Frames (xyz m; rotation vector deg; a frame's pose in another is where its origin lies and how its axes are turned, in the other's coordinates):
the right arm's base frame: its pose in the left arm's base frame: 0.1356 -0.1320 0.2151 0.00 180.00 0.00
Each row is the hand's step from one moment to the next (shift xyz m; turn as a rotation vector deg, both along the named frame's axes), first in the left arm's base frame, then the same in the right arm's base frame.
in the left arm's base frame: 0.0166 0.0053 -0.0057 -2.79 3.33 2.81
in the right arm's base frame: -0.0166 0.0053 0.0057 2.79 3.33 -2.81
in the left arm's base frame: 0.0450 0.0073 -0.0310 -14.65 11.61 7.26
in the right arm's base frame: -0.0450 0.0073 0.0310 14.65 11.61 -7.26
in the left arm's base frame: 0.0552 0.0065 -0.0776 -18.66 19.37 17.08
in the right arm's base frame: -0.0552 0.0065 0.0776 18.66 19.37 -17.08
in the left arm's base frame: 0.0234 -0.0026 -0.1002 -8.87 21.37 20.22
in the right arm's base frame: -0.0234 -0.0026 0.1002 8.87 21.37 -20.22
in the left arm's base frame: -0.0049 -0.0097 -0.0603 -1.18 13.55 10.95
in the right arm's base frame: 0.0049 -0.0097 0.0603 1.18 13.55 -10.95
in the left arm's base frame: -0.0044 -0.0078 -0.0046 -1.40 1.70 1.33
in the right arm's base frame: 0.0044 -0.0078 0.0046 1.40 1.70 -1.33
